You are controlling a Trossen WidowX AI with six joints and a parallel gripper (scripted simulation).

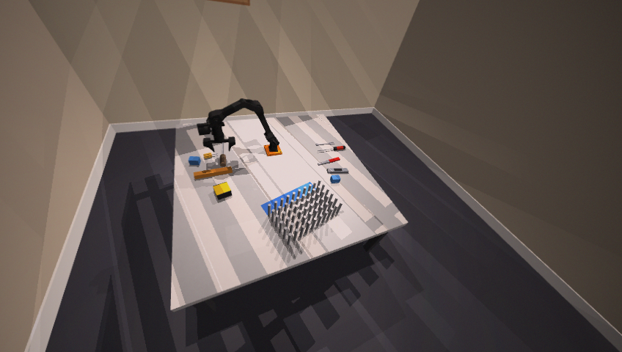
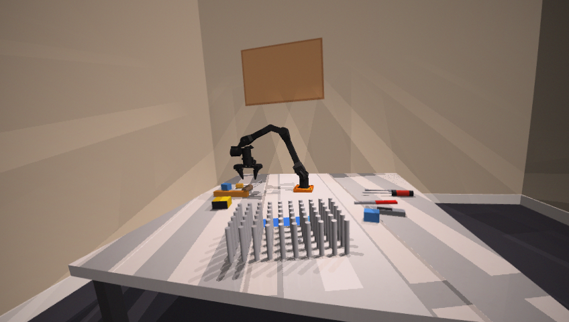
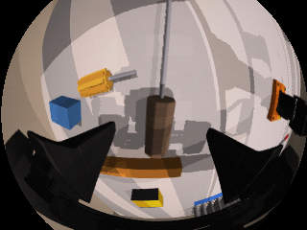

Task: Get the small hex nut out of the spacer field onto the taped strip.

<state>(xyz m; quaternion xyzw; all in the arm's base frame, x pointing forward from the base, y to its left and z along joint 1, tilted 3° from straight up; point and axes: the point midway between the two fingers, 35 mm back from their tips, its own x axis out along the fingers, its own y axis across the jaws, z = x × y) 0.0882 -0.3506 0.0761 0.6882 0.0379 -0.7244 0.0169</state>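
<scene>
My gripper tip is 8 cm past the wooden-handled tool, 6 cm above it and 1 cm to the left of it. The rest, counted from my gripper tip: orange bar: 14 cm ahead, 6 cm below, 5 cm to the right; black block: 29 cm ahead, 5 cm below, 2 cm to the left; short orange-handled tool: 9 cm to the right, 6 cm below, 3 cm behind.
</scene>
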